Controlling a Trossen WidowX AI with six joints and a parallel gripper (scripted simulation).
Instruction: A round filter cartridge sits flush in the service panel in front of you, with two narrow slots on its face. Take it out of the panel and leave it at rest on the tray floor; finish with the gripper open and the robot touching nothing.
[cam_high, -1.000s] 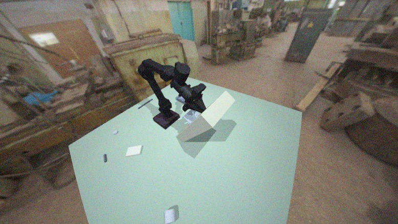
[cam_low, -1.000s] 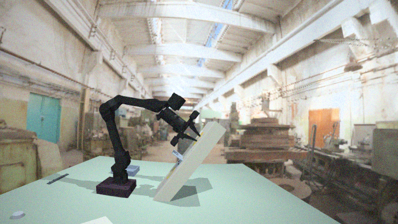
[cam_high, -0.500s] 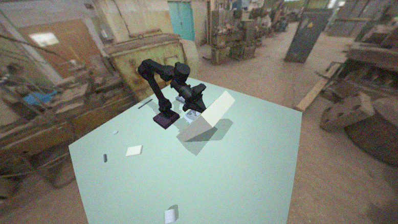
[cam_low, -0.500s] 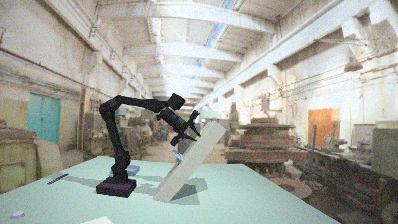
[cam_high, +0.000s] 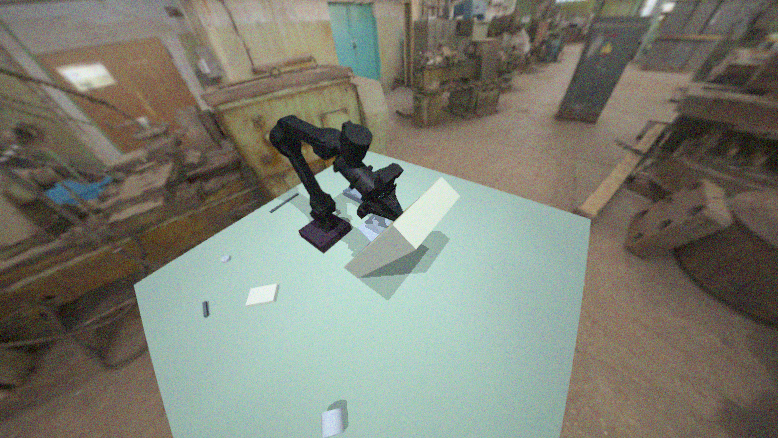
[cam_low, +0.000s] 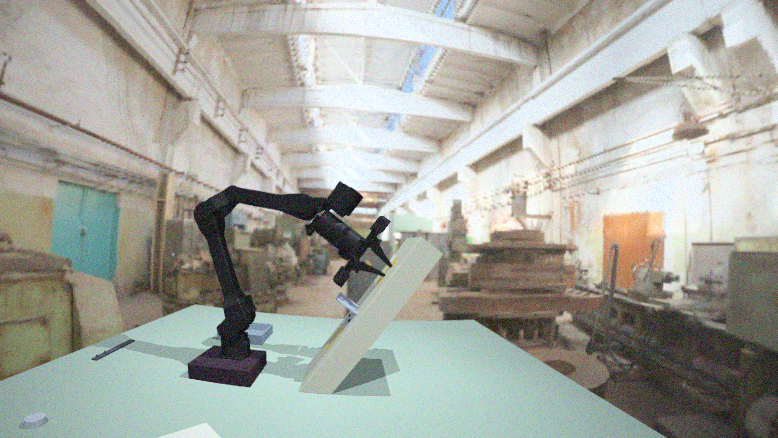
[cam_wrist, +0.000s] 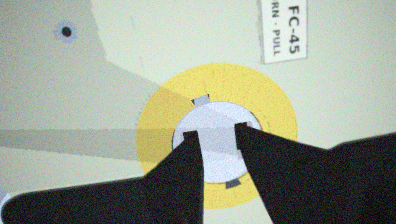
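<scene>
My gripper tip is now 10 mm short of the round filter cartridge and 10 mm above it. Also, from my gripper tip: white card: 310 mm behind, 360 mm to the right, 260 mm below.
</scene>
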